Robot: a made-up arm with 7 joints. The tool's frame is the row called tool.
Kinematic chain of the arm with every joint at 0, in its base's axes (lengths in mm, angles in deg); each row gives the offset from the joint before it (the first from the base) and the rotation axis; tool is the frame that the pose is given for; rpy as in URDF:
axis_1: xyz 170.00 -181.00 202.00 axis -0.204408 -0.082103 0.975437
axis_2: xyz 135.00 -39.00 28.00 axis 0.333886 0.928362 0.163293
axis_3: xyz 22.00 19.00 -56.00 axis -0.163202 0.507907 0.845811
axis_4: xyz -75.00 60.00 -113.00 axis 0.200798 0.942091 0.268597
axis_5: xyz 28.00 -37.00 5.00 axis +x
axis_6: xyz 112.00 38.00 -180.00 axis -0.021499 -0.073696 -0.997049
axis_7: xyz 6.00 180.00 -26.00 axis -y
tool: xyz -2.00 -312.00 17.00 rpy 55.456 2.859 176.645
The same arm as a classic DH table. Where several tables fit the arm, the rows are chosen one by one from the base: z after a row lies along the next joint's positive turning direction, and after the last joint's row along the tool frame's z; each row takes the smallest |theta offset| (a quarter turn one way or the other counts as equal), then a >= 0, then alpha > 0; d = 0 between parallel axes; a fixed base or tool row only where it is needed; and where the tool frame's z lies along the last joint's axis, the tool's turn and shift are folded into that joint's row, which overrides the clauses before.
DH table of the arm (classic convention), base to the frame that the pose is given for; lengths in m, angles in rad. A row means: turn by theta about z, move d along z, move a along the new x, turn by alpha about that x. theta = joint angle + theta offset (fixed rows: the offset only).
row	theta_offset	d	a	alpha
base (fixed)	-1.1889	0.6018	0.2313	0.2221
axis_1	0.8288	-0.4072	0.1426	-1.556
axis_2	-0.2367	0.0694	-0.0101	0.9823
axis_3	0.104	-0.1827	-0.1234	-0.8327
axis_4	-1.1465	0.0504	0.015	-1.3686
axis_5	1.2193	0.1508	-0.0512	-1.5923
axis_6	1.5692	0.2027	-0.0066	1.497
axis_7	-0.0137	0.1547	0.0026	2.5391
tool (fixed)	-0.1033	0.0299	0	0

